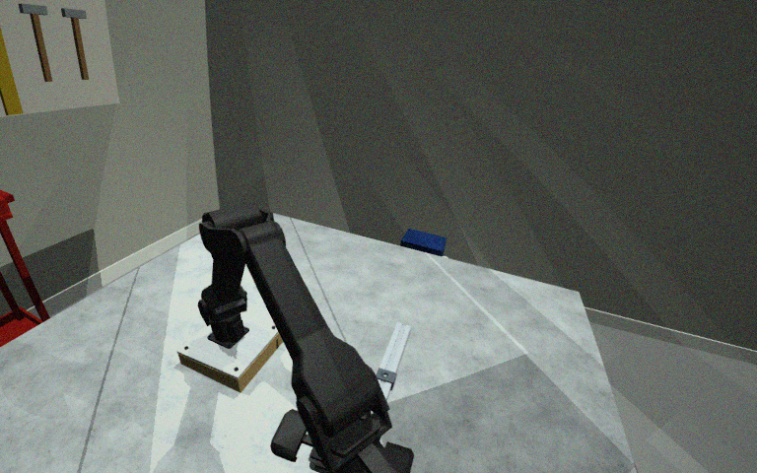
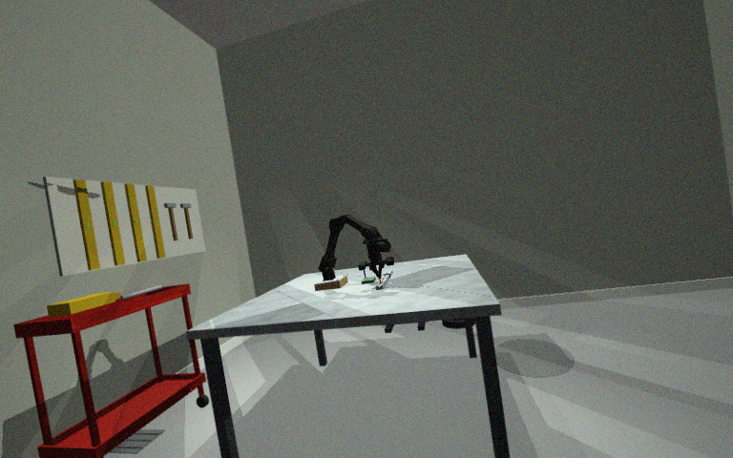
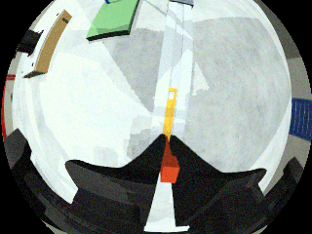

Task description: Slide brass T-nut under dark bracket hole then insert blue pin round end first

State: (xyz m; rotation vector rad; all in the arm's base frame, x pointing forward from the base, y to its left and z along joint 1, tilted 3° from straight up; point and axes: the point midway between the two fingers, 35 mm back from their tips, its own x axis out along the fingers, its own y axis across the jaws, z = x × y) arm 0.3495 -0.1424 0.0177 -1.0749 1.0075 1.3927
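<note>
Now: the brass T-nut 20 mm to the left of my gripper tip. The rest, counted from my gripper tip: aluminum rail: 190 mm to the left, 30 mm below, 10 mm behind; blue pin: 200 mm to the left, 140 mm behind, 20 mm below; green tray: 190 mm to the left, 130 mm behind, 40 mm below.
</note>
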